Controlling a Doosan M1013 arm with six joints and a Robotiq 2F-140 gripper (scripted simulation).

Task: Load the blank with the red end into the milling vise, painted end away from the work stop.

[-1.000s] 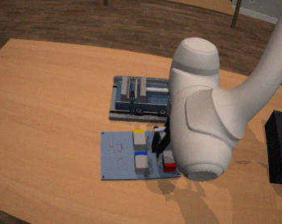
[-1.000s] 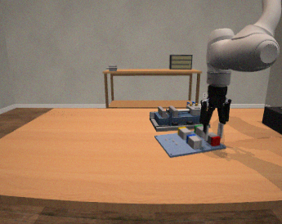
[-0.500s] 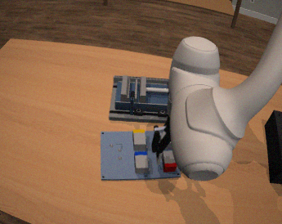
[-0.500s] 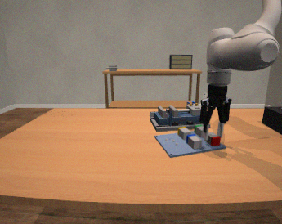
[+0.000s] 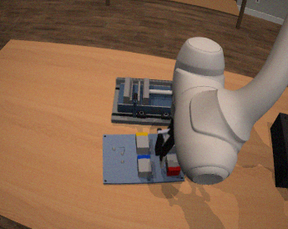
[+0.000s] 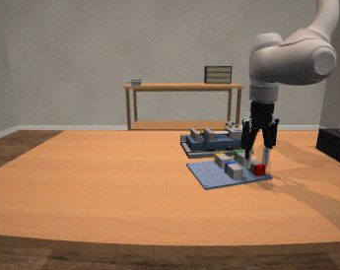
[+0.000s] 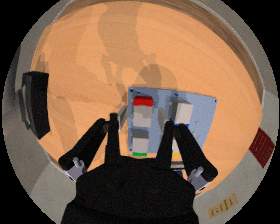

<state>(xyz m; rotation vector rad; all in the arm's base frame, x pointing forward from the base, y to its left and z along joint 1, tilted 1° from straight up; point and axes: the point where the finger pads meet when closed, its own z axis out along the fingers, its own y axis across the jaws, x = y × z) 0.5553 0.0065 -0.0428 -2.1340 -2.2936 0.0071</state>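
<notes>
Now: the blue-ended blank 9 cm ahead of my hand and 4 cm below it. The rest, counted from my hand: green-ended blank 9 cm to the right, 4 cm below, 1 cm ahead; then yellow-ended blank 10 cm ahead, 8 cm to the right, 4 cm below; then hose block 27 cm to the right, 4 cm behind, 2 cm above.
</notes>
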